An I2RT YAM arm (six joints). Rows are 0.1 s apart.
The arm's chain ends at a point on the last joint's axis. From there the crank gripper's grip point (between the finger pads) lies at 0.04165 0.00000 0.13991 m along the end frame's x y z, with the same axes.
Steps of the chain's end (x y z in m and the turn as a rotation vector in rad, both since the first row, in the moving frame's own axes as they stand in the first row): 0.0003 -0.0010 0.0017 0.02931 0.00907 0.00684; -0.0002 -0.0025 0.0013 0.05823 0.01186 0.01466; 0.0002 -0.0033 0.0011 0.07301 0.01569 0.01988; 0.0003 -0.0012 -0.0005 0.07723 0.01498 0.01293; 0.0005 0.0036 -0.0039 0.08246 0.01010 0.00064; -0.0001 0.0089 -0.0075 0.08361 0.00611 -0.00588; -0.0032 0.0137 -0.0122 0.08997 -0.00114 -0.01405; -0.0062 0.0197 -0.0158 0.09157 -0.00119 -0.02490; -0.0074 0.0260 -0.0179 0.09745 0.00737 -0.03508
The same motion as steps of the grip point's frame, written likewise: 0.0016 -0.0048 0.0013 0.02931 0.00907 0.00684; 0.0015 -0.0100 0.0006 0.05823 0.01186 0.01466; 0.0025 -0.0126 0.0001 0.07301 0.01569 0.01988; 0.0025 -0.0114 -0.0015 0.07723 0.01498 0.01293; 0.0019 -0.0079 -0.0048 0.08246 0.01010 0.00064; 0.0007 -0.0030 -0.0083 0.08361 0.00611 -0.00588; -0.0035 0.0005 -0.0127 0.08997 -0.00114 -0.01405; -0.0065 0.0059 -0.0164 0.09157 -0.00119 -0.02490; -0.0066 0.0109 -0.0189 0.09745 0.00737 -0.03508
